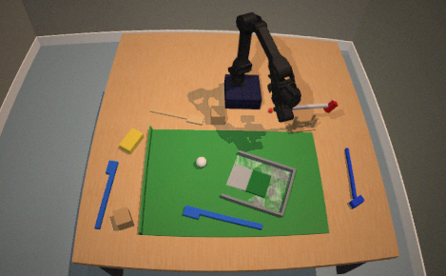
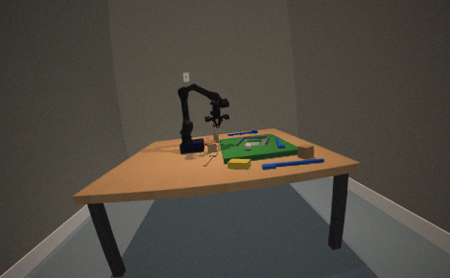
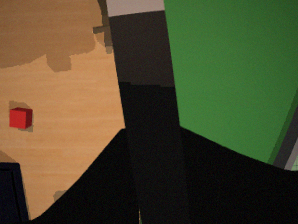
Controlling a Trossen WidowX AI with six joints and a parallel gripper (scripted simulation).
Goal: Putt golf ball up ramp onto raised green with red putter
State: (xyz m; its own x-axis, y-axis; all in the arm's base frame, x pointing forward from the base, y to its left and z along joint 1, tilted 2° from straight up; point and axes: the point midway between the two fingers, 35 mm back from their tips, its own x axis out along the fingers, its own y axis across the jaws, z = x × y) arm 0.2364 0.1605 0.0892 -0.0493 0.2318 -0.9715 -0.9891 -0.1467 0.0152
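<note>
The thin tan stick is 420 mm to the right of my gripper tip, 120 mm below it and 60 mm behind it. Round my gripper tip: green mat 250 mm ahead, 190 mm to the right, 130 mm below; white golf ball 330 mm to the right, 180 mm ahead, 100 mm below; yellow block 630 mm to the right, 110 mm below, 80 mm ahead.
</note>
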